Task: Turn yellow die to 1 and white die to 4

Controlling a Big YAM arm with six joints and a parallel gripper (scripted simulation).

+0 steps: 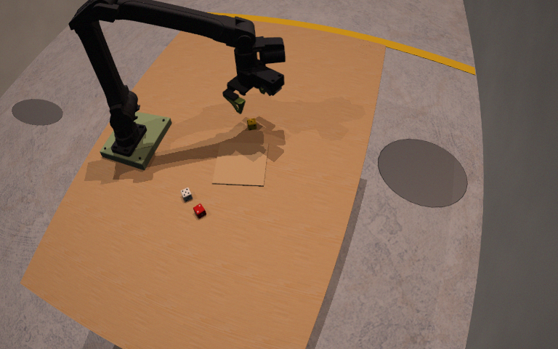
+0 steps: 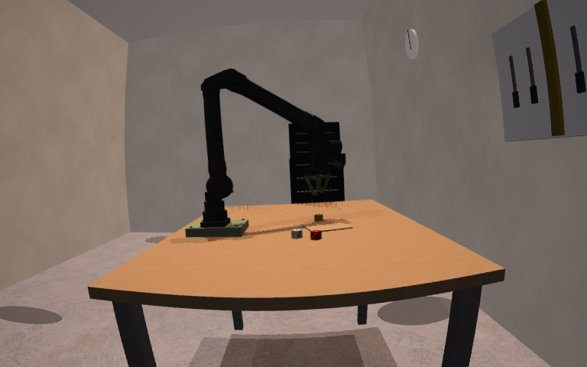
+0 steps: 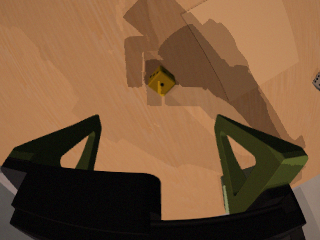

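Right now the yellow die is 100 mm below my hand. From my hand the other things lie so: tan mat (140 mm to the right, 110 mm below, 10 mm ahead); then red die (320 mm to the right, 100 mm below, 30 mm behind); then white die (280 mm to the right, 100 mm below, 90 mm behind).
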